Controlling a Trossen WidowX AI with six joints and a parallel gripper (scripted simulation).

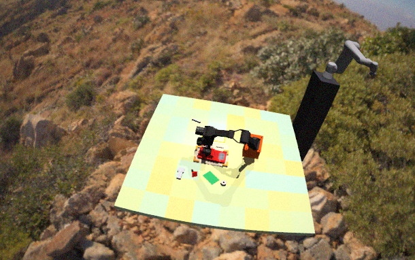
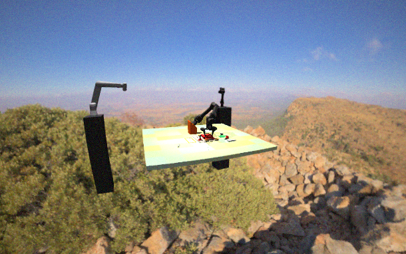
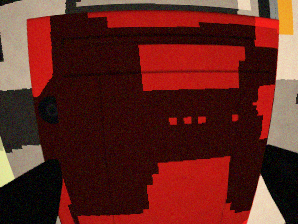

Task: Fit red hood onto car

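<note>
The red hood is right at my gripper tip. Also, from my gripper tip: white piece 200 mm to the left, 170 mm ahead, 30 mm below; white wheel 250 mm to the left, 120 mm behind, 30 mm below; green flat tile 210 mm to the left, 40 mm below, 40 mm behind.
</note>
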